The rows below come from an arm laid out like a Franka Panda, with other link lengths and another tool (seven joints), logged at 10 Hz.
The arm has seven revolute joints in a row. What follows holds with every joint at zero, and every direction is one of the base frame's.
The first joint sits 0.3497 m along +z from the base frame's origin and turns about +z.
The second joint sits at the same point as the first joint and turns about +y.
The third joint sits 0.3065 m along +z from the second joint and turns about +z.
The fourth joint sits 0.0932 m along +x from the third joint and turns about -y.
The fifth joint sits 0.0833 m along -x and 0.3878 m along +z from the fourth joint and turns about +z.
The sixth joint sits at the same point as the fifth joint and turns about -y.
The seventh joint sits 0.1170 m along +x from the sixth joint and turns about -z.
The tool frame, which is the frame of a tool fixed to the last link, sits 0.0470 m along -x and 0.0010 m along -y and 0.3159 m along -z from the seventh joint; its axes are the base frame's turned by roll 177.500, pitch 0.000 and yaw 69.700 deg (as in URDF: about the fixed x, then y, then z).
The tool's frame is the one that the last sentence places.
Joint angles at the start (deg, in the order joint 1, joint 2, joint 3, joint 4, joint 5, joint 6, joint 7):
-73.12, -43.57, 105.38, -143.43, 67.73, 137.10, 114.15
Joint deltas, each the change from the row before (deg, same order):
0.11, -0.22, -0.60, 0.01, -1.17, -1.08, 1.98
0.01, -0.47, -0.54, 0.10, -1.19, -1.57, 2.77
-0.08, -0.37, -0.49, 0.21, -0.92, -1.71, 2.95
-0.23, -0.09, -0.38, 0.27, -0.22, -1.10, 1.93
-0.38, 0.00, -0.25, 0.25, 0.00, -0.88, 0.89
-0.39, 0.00, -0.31, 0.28, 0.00, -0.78, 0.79
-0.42, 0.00, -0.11, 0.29, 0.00, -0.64, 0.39
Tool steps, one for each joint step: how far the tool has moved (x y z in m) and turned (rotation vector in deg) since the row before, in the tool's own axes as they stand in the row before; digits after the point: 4 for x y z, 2 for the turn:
0.0032, 0.0034, -0.0001, -0.95, 0.03, 1.45
0.0036, 0.0048, 0.0013, -1.33, -0.04, 2.24
0.0024, 0.0041, 0.0012, -1.28, -0.34, 2.60
0.0014, 0.0004, -0.0006, -0.53, -0.60, 2.09
0.0010, 0.0000, -0.0005, -0.38, -0.64, 1.25
0.0015, -0.0009, -0.0014, -0.24, -0.58, 1.19
0.0006, -0.0006, -0.0005, -0.26, -0.47, 0.67

